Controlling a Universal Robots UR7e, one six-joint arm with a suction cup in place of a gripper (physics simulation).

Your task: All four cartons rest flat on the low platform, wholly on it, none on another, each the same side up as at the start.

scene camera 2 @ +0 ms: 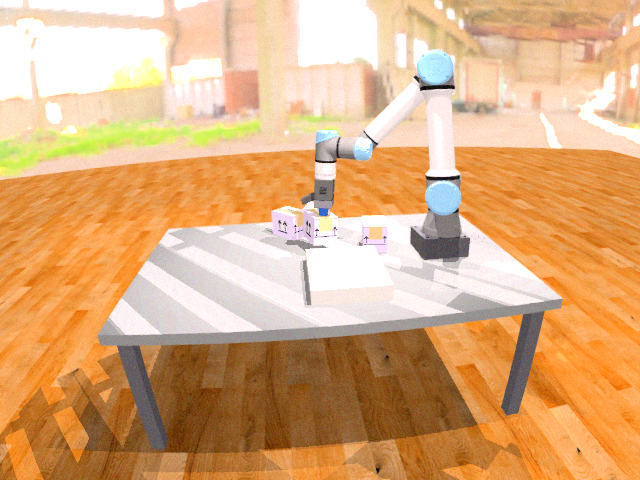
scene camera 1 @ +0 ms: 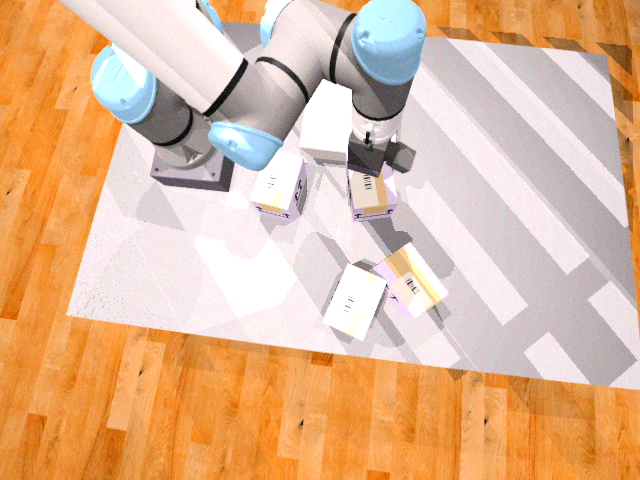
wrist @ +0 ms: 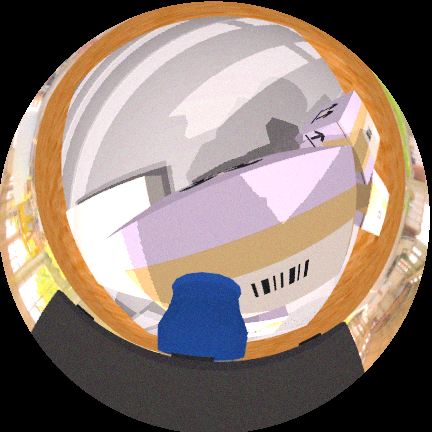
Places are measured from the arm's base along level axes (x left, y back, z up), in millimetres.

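Where they show: hand at its tool point: (scene camera 2: 323,218) (wrist: 202,277); arm's base at its link origin: (scene camera 2: 441,231) (scene camera 1: 188,141).
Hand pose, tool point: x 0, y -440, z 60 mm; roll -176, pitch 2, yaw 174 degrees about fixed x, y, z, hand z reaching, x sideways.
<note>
Things, the pixels of their top centre, and the offset from my tool point. Level surfaces: height alone.
- lilac carton at its top centre: (wrist: 258,278) (scene camera 1: 372,175) (scene camera 2: 319,212) dy -15, dx -26, dz +16 mm
- low white platform at its top centre: (wrist: 105,255) (scene camera 1: 352,97) (scene camera 2: 345,265) dy +73, dx +229, dz -85 mm
- second carton at its top centre: (wrist: 247,330) (scene camera 1: 277,178) (scene camera 2: 374,220) dy +190, dx -59, dz -31 mm
- grey striped table at its surface level: dz -133 mm
My suction cup (scene camera 2: 323,210) (wrist: 203,284) sits on the top of a lilac carton (scene camera 1: 370,198) (scene camera 2: 321,226) (wrist: 241,209) with a tan tape stripe and a barcode, and holds it a little above the table. The low white platform (scene camera 1: 325,121) (scene camera 2: 346,273) (wrist: 109,201) lies close beside it and has nothing on it. A second carton (scene camera 1: 279,189) (scene camera 2: 374,233) stands near the robot base. Two more cartons (scene camera 1: 355,301) (scene camera 1: 410,278) lie touching each other near the table's edge; one shows in scene camera 2 (scene camera 2: 288,219).
The grey striped table (scene camera 1: 516,154) (scene camera 2: 207,299) carries everything. The robot base (scene camera 1: 190,172) (scene camera 2: 439,245) stands at one corner, and the arm's links hang over the platform in scene camera 1. Wooden floor lies all around.
</note>
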